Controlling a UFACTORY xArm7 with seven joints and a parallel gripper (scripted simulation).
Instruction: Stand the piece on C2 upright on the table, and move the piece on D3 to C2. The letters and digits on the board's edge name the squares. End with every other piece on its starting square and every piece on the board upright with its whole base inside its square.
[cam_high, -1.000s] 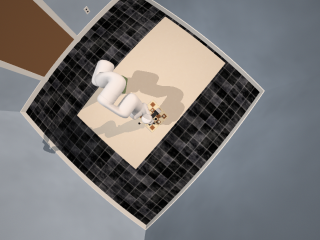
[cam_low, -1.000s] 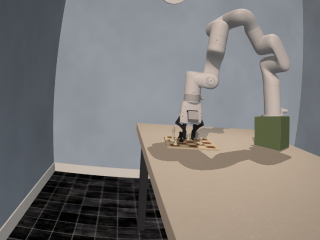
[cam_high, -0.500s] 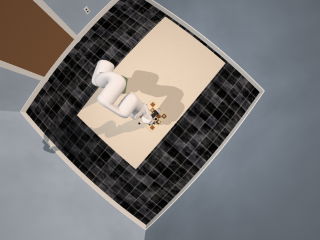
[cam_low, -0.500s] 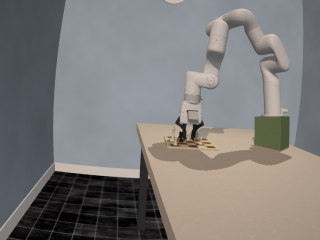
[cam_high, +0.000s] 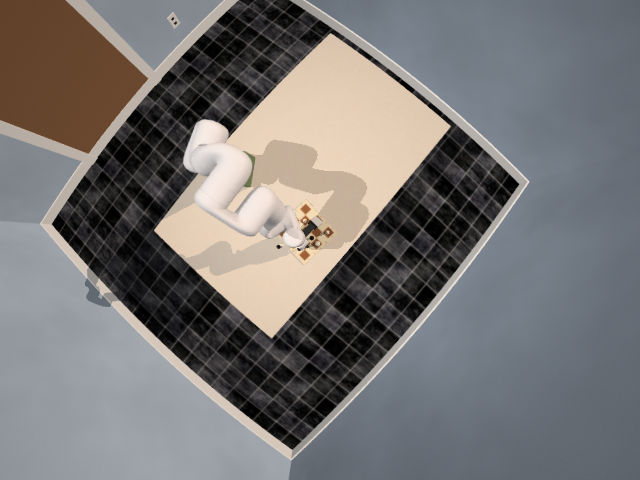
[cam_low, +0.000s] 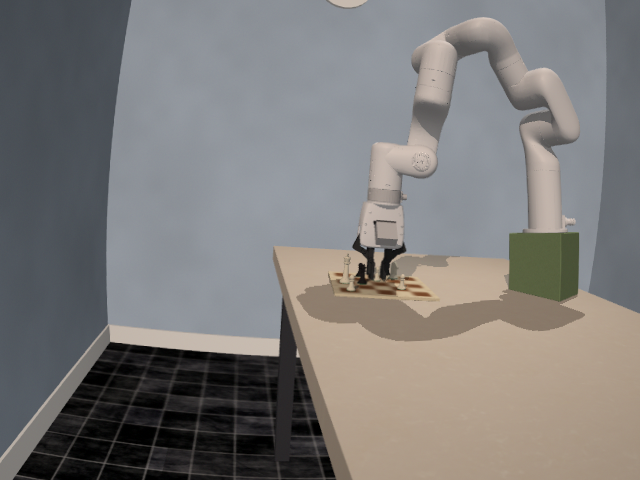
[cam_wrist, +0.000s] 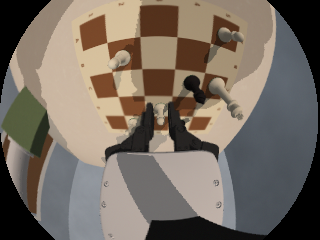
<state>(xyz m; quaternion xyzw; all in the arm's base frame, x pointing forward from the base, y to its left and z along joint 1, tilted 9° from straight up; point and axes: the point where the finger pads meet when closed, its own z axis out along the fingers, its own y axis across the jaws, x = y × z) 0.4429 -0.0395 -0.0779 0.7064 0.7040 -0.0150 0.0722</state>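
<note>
The chessboard is 4 cm to the left of my hand and 3 cm below it.
</note>
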